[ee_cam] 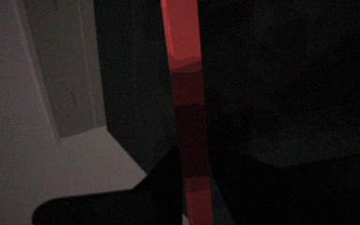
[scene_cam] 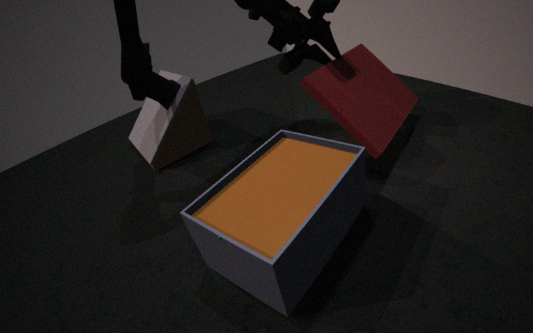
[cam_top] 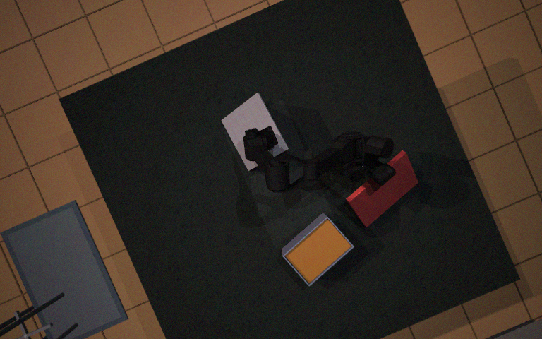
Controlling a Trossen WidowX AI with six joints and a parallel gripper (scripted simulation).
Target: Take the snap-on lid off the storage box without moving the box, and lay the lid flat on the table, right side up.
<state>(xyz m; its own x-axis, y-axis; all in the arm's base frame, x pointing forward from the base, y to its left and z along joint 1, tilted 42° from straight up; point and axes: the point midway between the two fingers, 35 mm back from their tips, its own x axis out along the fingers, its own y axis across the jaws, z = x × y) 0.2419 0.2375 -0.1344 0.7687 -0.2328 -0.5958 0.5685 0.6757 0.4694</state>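
Now: gripper tip 6 cm short of the red lid, 5 cm above it and 2 cm to the right of it. Round my gripper tip: grey storage box 28 cm to the right, 16 cm ahead, 10 cm below.
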